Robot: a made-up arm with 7 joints. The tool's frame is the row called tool.
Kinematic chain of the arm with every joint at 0, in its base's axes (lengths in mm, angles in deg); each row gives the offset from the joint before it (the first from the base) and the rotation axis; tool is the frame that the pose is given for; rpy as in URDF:
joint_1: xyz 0 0 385 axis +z
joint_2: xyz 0 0 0 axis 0 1 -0.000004
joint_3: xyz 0 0 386 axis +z
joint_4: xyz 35 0 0 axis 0 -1 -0.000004
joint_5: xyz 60 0 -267 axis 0 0.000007 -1
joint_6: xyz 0 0 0 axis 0 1 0.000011
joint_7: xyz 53 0 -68 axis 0 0.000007 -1
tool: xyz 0 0 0 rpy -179.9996 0 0
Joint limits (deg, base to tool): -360..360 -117.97..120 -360..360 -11..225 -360..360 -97..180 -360..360
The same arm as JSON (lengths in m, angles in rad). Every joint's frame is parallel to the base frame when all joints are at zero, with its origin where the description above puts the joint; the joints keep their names.
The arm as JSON. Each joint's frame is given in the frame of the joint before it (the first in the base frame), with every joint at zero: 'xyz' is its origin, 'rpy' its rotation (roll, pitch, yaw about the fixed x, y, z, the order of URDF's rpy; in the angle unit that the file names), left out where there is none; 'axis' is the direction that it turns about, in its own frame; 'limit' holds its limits. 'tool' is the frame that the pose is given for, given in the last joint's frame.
{
  "units": {
    "length": "m",
    "angle": "rad"
  },
  "joints": [
    {
      "name": "joint_1",
      "type": "revolute",
      "origin": {
        "xyz": [
          0.0,
          0.0,
          0.385
        ]
      },
      "axis": "+z",
      "limit": {
        "lower": -6.2832,
        "upper": 6.2832
      }
    },
    {
      "name": "joint_2",
      "type": "revolute",
      "origin": {
        "xyz": [
          0.0,
          0.0,
          0.0
        ]
      },
      "axis": "+y",
      "limit": {
        "lower": -2.059,
        "upper": 2.0944
      }
    },
    {
      "name": "joint_3",
      "type": "revolute",
      "origin": {
        "xyz": [
          0.0,
          0.0,
          0.386
        ]
      },
      "axis": "+z",
      "limit": {
        "lower": -6.2832,
        "upper": 6.2832
      }
    },
    {
      "name": "joint_4",
      "type": "revolute",
      "origin": {
        "xyz": [
          0.035,
          0.0,
          0.0
        ]
      },
      "axis": "-y",
      "limit": {
        "lower": -0.192,
        "upper": 3.927
      }
    },
    {
      "name": "joint_5",
      "type": "revolute",
      "origin": {
        "xyz": [
          0.06,
          0.0,
          -0.267
        ]
      },
      "axis": "-z",
      "limit": {
        "lower": -6.2832,
        "upper": 6.2832
      }
    },
    {
      "name": "joint_6",
      "type": "revolute",
      "origin": {
        "xyz": [
          0.0,
          0.0,
          0.0
        ]
      },
      "axis": "+y",
      "limit": {
        "lower": -1.693,
        "upper": 3.1416
      }
    },
    {
      "name": "joint_7",
      "type": "revolute",
      "origin": {
        "xyz": [
          0.053,
          0.0,
          -0.068
        ]
      },
      "axis": "-z",
      "limit": {
        "lower": -6.2832,
        "upper": 6.2832
      }
    }
  ],
  "tool": {
    "origin": {
      "xyz": [
        0.0,
        0.0,
        0.0
      ],
      "rpy": [
        -3.1416,
        0.0,
        0.0
      ]
    }
  }
}

